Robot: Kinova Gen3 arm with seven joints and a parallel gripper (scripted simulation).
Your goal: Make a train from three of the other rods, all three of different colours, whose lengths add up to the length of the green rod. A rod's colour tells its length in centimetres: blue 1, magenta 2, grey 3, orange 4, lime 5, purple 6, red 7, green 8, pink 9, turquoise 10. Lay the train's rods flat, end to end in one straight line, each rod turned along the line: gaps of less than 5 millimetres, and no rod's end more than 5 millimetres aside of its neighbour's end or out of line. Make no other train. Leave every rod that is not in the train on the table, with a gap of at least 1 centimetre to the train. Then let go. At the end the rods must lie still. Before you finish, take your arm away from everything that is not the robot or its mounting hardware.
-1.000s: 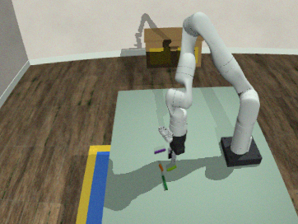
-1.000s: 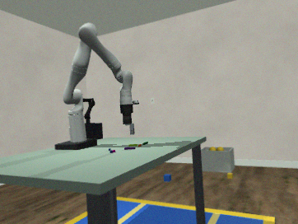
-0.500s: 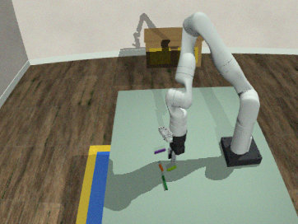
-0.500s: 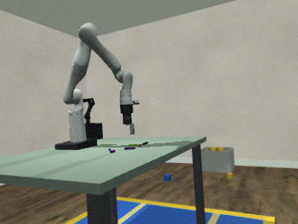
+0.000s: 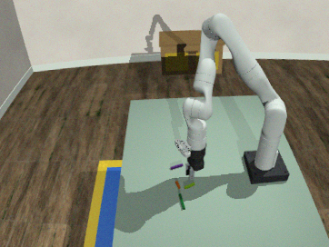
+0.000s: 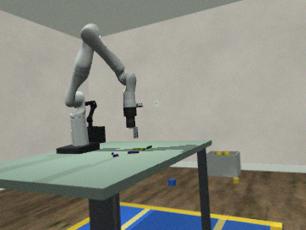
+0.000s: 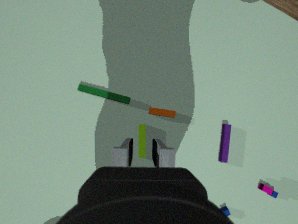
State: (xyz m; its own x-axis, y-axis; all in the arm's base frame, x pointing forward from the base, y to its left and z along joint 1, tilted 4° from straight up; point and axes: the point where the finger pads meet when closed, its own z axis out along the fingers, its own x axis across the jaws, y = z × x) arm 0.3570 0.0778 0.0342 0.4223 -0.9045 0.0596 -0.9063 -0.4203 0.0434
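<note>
My gripper is now 8 cm above the lime rod. Also, from my hand: orange rod 5 cm ahead, 1 cm to the right, 8 cm below; then purple rod 5 cm ahead, 12 cm to the right, 8 cm below; then green rod 4 cm ahead, 8 cm to the left, 8 cm below.
</note>
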